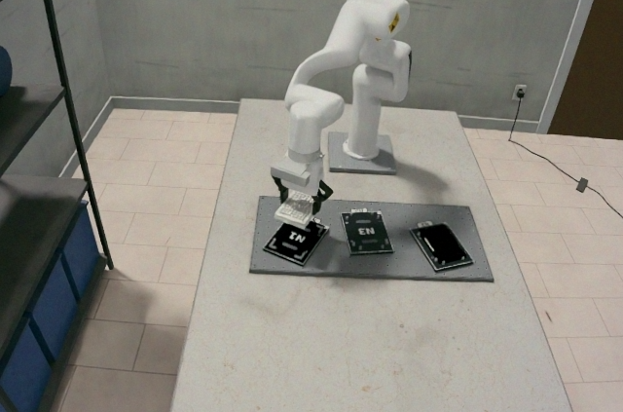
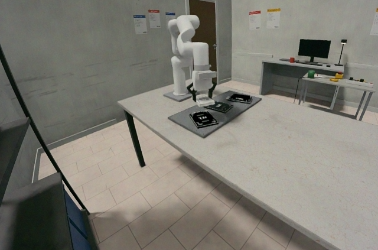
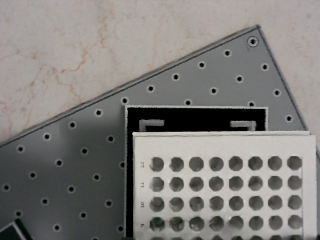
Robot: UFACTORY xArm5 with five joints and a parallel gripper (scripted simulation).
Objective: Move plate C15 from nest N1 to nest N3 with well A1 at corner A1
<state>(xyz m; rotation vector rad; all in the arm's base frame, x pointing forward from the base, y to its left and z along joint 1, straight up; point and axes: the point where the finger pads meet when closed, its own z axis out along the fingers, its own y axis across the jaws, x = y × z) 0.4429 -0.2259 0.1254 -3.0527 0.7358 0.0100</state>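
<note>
My hand is 19 cm to the right of the nest N3, 13 cm above it and 3 cm past it. Also, from my hand: black plate (40 cm to the left, 11 cm below, 2 cm ahead); then white plate (1 cm below).
</note>
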